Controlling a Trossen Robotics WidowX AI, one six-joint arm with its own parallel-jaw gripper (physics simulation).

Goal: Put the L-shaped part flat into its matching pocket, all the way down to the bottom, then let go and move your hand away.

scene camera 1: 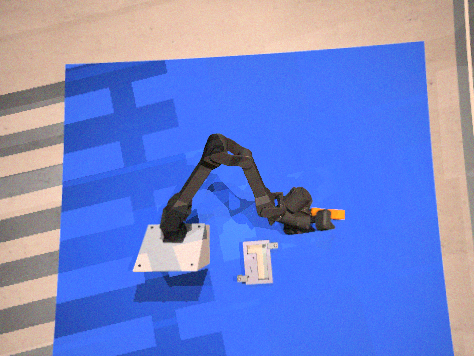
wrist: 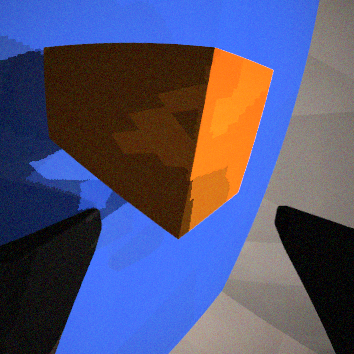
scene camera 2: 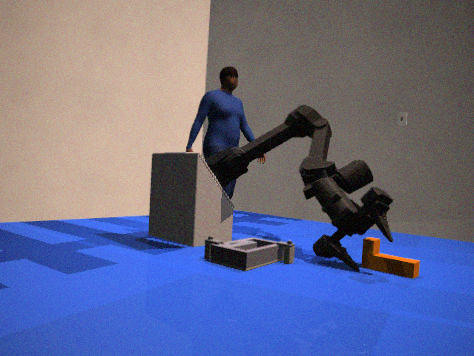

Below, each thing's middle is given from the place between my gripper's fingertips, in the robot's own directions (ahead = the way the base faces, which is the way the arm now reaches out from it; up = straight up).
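Scene:
The orange L-shaped part (scene camera 2: 371, 258) is sitting 10 mm ahead of my hand, and it's 10 mm below it and 50 mm to the left of it as well.

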